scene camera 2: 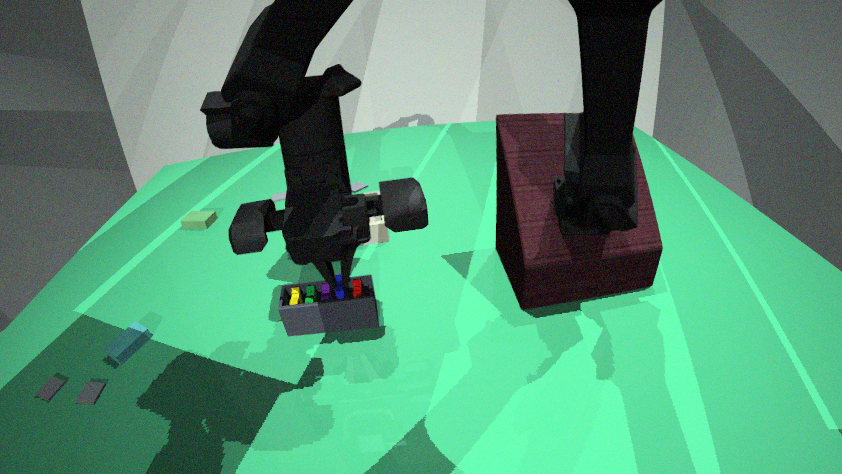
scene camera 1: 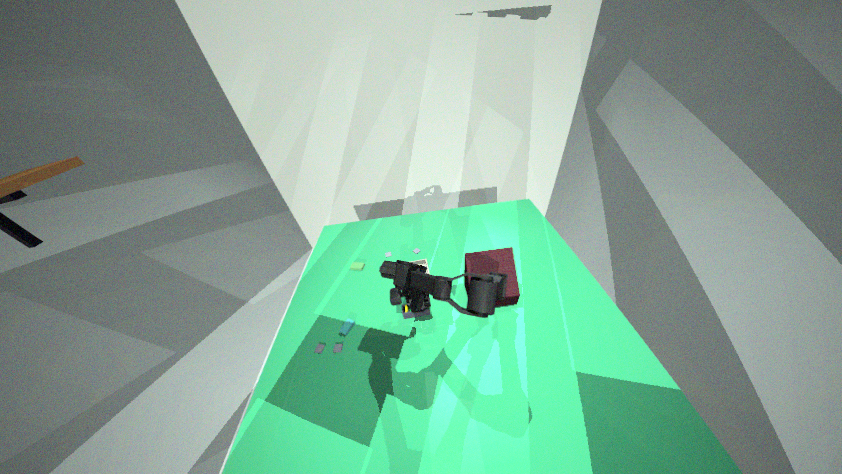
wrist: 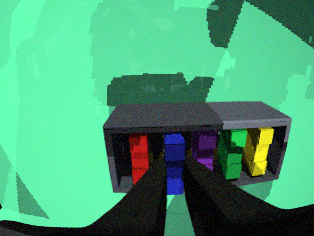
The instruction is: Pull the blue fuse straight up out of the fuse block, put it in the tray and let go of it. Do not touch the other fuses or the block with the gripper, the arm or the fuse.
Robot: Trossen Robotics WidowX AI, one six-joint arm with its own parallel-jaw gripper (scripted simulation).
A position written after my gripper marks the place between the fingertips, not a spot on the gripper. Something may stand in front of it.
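There is a teal block (scene camera 2: 127, 343), and the wrist view does not show it, since it is out of frame there. I can see a red fuse (wrist: 139, 142) too, along with a purple fuse (wrist: 204, 141), a green fuse (wrist: 230, 148) and a yellow fuse (wrist: 257, 143). A blue fuse (wrist: 174, 145) belongs to the scene as well, though scene camera 1 does not show it, hidden as it is by my gripper. As for the gripper itself, I see my gripper (scene camera 2: 340, 286) (wrist: 173, 166).
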